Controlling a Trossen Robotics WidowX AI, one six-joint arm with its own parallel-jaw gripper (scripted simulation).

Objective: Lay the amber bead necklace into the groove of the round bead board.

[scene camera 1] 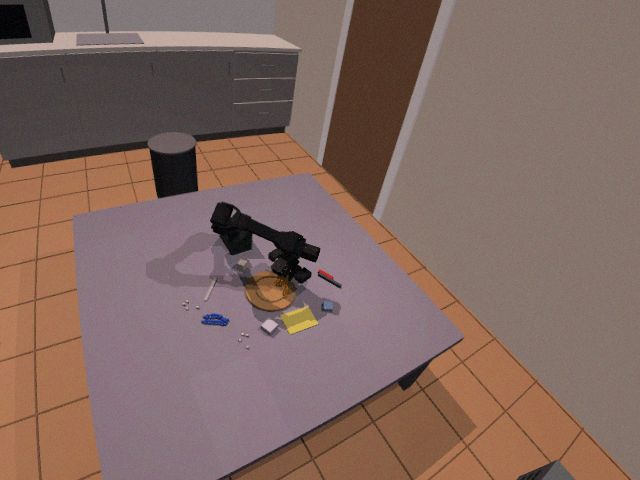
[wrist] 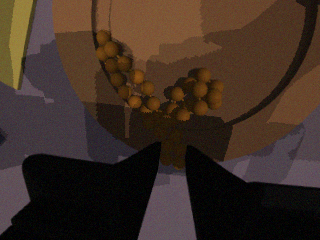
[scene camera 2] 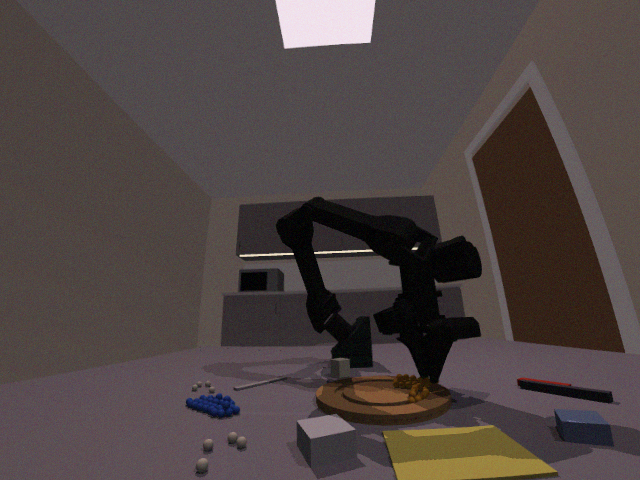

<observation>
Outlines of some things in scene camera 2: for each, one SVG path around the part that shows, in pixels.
My gripper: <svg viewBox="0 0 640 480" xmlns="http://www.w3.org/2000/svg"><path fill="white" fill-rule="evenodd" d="M405 286L402 288L403 293L398 294L398 298L395 299L396 302L393 303L393 307L375 313L373 317L380 333L383 333L383 335L390 336L400 333L400 337L397 337L397 340L408 347L420 377L423 379L430 377L431 383L438 383L453 342L463 338L481 337L479 322L474 317L445 318L445 315L440 315L437 297L442 296L442 291L436 290L436 285Z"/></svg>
A red-and-black tool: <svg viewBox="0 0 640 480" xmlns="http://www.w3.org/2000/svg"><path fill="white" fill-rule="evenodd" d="M517 379L518 386L525 390L608 404L613 402L611 391L573 387L567 383L536 380L533 378Z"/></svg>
A blue block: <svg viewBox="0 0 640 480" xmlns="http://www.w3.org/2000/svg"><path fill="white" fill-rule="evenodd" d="M554 409L556 426L565 442L614 447L610 424L597 411Z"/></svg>
</observation>
